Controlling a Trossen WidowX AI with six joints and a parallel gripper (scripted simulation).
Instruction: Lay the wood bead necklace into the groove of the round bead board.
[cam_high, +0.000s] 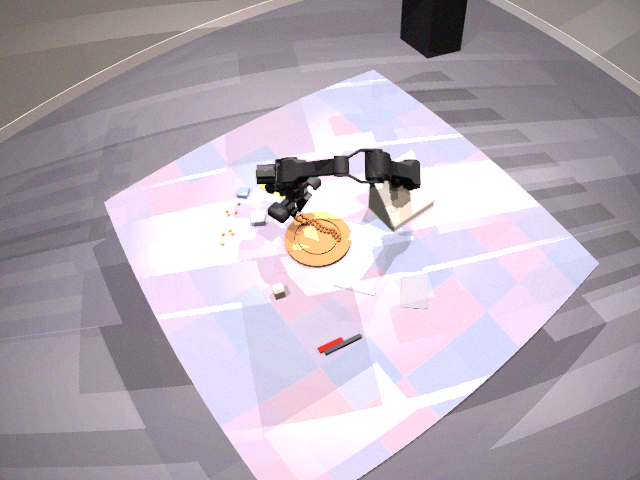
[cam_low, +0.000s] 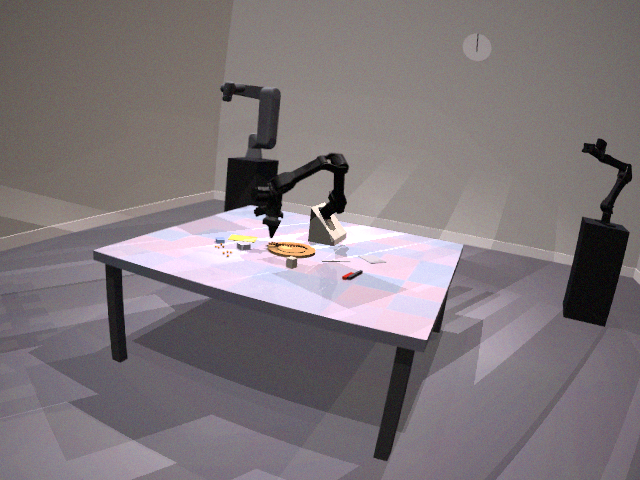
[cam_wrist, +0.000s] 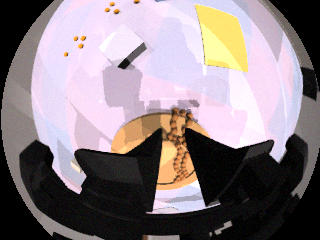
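Right now my gripper tip is 90 mm to the right of the round bead board, 40 mm above it and 30 mm past it. Also, from my gripper tip: white block (100 mm ahead, 70 mm to the right, 30 mm below); then blue block (200 mm to the right, 100 mm ahead, 40 mm below); then yellow sheet (170 mm to the right, 40 mm below, 20 mm behind).
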